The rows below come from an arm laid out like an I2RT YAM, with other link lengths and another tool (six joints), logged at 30 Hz.
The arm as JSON. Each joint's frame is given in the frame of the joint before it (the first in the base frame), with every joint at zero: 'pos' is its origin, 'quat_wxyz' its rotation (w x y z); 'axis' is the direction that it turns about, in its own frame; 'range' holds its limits. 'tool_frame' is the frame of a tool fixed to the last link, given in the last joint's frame.
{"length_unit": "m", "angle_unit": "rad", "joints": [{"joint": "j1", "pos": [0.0, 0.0, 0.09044], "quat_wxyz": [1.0, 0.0, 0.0, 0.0], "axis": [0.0, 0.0, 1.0], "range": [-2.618, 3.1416]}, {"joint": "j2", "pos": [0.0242, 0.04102, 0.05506], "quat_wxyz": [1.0, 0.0, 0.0, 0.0], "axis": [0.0, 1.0, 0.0], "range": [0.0, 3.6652]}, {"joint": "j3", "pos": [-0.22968, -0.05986, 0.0], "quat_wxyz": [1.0, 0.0, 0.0, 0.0], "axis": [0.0, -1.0, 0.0], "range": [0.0, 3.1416]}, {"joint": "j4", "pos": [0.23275, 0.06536, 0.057], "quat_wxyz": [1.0, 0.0, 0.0, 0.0], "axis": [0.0, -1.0, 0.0], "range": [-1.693, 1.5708]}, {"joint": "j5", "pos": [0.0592, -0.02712, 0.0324], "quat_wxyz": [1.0, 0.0, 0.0, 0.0], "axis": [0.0, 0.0, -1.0], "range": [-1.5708, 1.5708]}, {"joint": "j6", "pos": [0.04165, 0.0, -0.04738], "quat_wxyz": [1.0, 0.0, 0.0, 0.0], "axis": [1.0, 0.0, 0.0], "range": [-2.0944, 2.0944]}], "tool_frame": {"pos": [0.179, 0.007, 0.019], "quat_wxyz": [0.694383, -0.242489, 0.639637, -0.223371]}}
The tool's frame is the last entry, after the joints.
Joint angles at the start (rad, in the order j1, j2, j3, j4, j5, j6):
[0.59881, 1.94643, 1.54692, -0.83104, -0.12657, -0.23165]
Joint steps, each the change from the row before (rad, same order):
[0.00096, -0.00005, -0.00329, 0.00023, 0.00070, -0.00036]
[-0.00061, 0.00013, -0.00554, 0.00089, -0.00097, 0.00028]
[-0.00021, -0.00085, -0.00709, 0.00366, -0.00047, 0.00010]
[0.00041, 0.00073, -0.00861, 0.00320, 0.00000, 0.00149]
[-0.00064, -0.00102, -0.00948, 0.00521, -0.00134, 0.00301]
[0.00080, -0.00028, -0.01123, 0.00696, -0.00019, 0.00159]
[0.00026, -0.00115, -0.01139, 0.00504, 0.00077, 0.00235]
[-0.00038, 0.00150, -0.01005, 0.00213, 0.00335, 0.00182]
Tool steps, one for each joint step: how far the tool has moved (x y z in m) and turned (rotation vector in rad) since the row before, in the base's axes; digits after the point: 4 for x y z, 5 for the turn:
[-0.0010, -0.0003, -0.0011, -0.00232, 0.00201, 0.00106]
[-0.0011, -0.0008, -0.0018, -0.00189, 0.00454, -0.00055]
[-0.0009, -0.0006, -0.0016, -0.00107, 0.00241, -0.00015]
[-0.0016, -0.0009, -0.0028, -0.00318, 0.00549, -0.00099]
[-0.0011, -0.0008, -0.0021, -0.00022, 0.00425, -0.00305]
[-0.0016, -0.0006, -0.0029, -0.00181, 0.00384, -0.00064]
[-0.0017, -0.0013, -0.0028, -0.00312, 0.00453, -0.00219]
[-0.0017, -0.0023, -0.0038, -0.00763, 0.00647, -0.00311]

